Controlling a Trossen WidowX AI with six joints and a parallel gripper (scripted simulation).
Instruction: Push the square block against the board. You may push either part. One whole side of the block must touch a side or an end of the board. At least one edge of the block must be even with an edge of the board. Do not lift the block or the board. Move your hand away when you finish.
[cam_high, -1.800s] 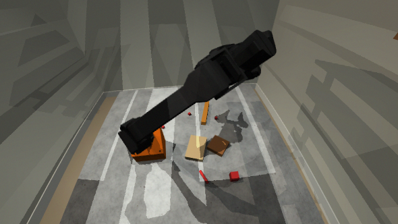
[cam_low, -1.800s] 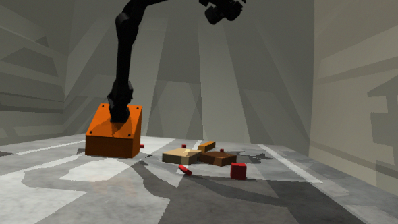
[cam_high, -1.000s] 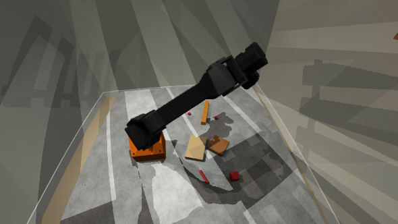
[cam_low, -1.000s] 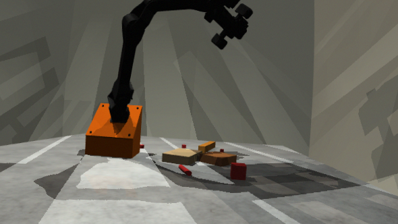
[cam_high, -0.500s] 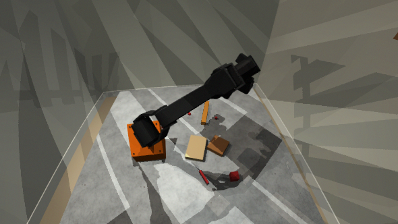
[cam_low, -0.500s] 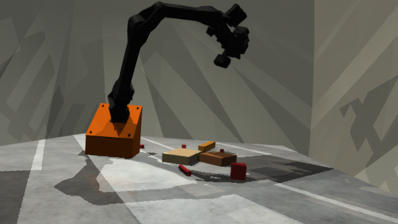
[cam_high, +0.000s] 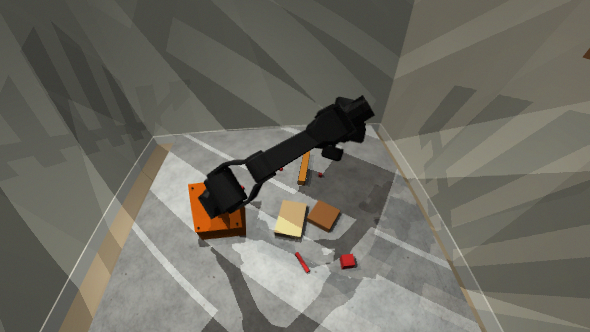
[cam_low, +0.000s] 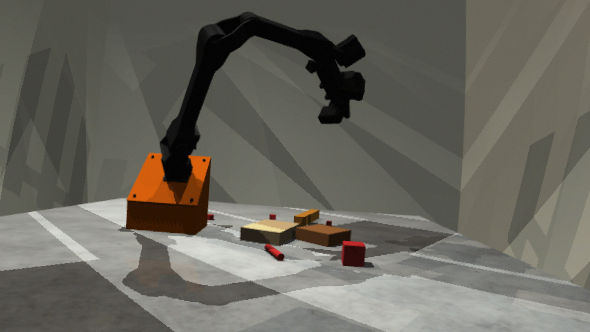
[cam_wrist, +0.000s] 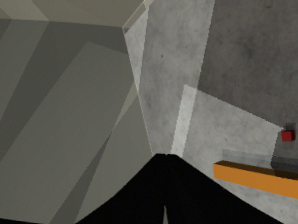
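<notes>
The tan block is 20 cm behind my gripper tip, 12 cm to the right of it and 32 cm below it. The rest, counted from my gripper tip: brown board (7 cm behind, 13 cm to the right, 32 cm below); then orange bar (9 cm behind, 17 cm to the left, 32 cm below); then thin red stick (18 cm behind, 30 cm to the right, 33 cm below).
</notes>
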